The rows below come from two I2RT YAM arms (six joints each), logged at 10 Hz.
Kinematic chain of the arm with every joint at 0, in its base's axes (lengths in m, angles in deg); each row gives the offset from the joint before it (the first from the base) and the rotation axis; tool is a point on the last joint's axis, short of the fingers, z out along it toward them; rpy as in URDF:
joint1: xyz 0 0 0.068 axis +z
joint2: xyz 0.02 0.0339 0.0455 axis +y
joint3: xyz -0.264 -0.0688 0 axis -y
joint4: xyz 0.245 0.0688 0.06 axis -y
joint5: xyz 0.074 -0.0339 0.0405 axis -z
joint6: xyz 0.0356 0 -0.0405 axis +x
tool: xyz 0 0 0 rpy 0 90 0
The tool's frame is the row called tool.
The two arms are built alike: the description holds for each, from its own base.
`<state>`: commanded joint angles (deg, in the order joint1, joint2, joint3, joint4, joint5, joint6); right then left.
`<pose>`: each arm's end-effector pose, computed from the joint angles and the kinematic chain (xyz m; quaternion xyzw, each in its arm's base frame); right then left.
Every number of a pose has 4 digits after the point. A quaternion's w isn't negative.
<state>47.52 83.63 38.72 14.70 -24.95 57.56 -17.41 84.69 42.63 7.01 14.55 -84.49</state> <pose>0.1905 0.2302 0.1919 -0.0332 0.8526 0.5002 0.1473 0.2897 -0.1002 0.1945 -0.4376 0.7658 -0.4262 0.2011</pose>
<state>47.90 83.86 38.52 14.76 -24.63 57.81 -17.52 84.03 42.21 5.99 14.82 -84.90</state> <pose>0.1889 0.2312 0.1898 -0.0320 0.8545 0.4978 0.1447 0.2862 -0.0999 0.1940 -0.4409 0.7672 -0.4239 0.1934</pose>
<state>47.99 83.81 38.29 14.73 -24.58 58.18 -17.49 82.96 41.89 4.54 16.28 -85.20</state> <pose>0.1880 0.2309 0.1887 -0.0293 0.8555 0.4971 0.1420 0.2819 -0.0993 0.1954 -0.4396 0.7697 -0.4268 0.1794</pose>
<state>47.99 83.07 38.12 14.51 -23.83 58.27 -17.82 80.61 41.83 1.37 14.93 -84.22</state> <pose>0.1873 0.2294 0.1910 -0.0260 0.8550 0.4963 0.1482 0.2748 -0.0980 0.2014 -0.4386 0.7753 -0.4147 0.1858</pose>
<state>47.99 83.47 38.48 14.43 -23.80 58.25 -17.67 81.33 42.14 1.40 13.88 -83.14</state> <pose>0.1884 0.2306 0.1908 -0.0258 0.8555 0.4955 0.1479 0.2773 -0.0973 0.1996 -0.4373 0.7786 -0.4057 0.1948</pose>
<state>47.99 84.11 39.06 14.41 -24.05 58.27 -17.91 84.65 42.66 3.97 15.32 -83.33</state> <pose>0.1901 0.2327 0.1908 -0.0266 0.8556 0.4960 0.1458 0.2854 -0.1021 0.1903 -0.4323 0.7811 -0.4117 0.1829</pose>
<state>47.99 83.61 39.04 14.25 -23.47 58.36 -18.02 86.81 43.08 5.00 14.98 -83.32</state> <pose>0.1898 0.2319 0.1928 -0.0240 0.8550 0.4957 0.1508 0.2904 -0.1041 0.1833 -0.4348 0.7831 -0.4063 0.1810</pose>
